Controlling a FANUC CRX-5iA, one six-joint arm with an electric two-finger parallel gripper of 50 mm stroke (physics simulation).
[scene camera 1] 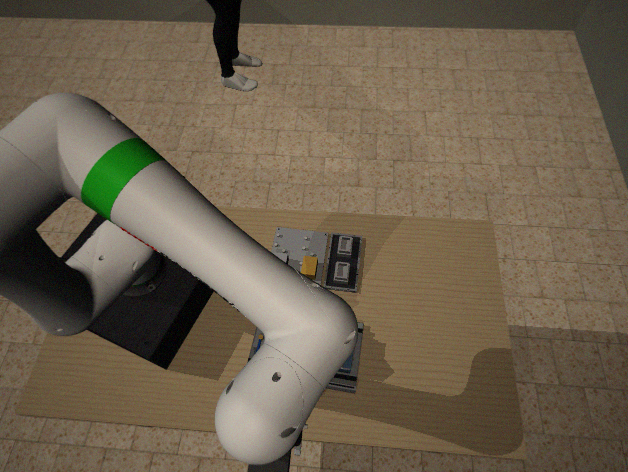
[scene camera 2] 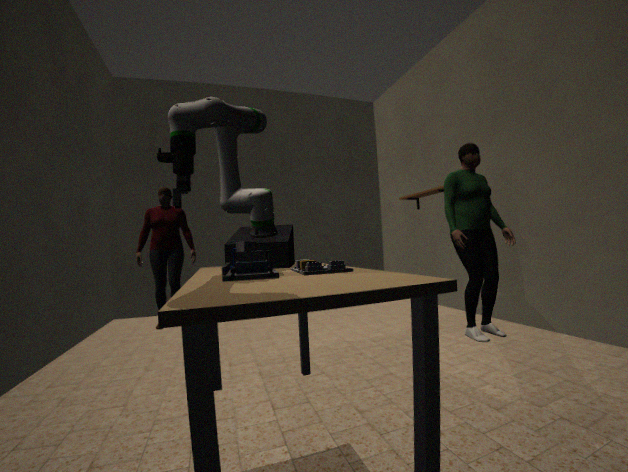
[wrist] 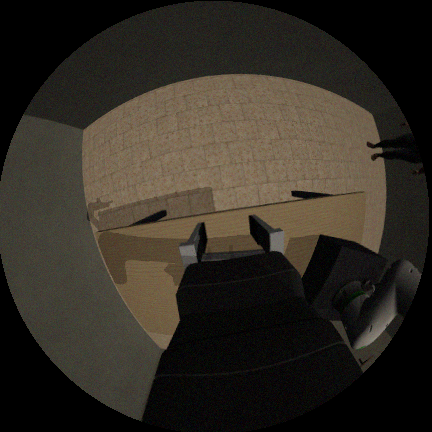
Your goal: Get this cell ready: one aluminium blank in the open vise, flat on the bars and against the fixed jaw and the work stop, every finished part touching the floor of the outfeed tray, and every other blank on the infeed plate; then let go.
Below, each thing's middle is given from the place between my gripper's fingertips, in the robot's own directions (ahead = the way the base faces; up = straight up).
Now: the outfeed tray (scene camera 1: 334, 240) 53 cm to the left of my hand, 27 cm below it and 13 cm ahead of it. Also, from my hand: infeed plate (scene camera 1: 292, 240) (55 cm to the left, 26 cm below, 1 cm behind).
